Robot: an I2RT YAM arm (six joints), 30 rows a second.
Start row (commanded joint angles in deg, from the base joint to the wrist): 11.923 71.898 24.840 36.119 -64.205 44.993
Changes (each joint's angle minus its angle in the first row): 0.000 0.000 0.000 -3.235 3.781 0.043; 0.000 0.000 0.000 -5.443 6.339 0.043; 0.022 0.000 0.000 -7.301 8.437 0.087; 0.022 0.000 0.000 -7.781 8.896 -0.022; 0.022 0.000 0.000 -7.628 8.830 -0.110; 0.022 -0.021 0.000 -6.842 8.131 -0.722; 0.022 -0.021 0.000 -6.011 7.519 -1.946; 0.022 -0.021 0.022 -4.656 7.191 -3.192
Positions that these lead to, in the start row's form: 11.923 71.898 24.840 32.884 -60.424 45.036; 11.923 71.898 24.840 30.676 -57.866 45.036; 11.945 71.898 24.840 28.818 -55.768 45.080; 11.945 71.898 24.840 28.338 -55.309 44.971; 11.945 71.898 24.840 28.491 -55.375 44.883; 11.945 71.877 24.840 29.277 -56.074 44.271; 11.945 71.877 24.840 30.108 -56.686 43.047; 11.945 71.877 24.862 31.463 -57.014 41.801
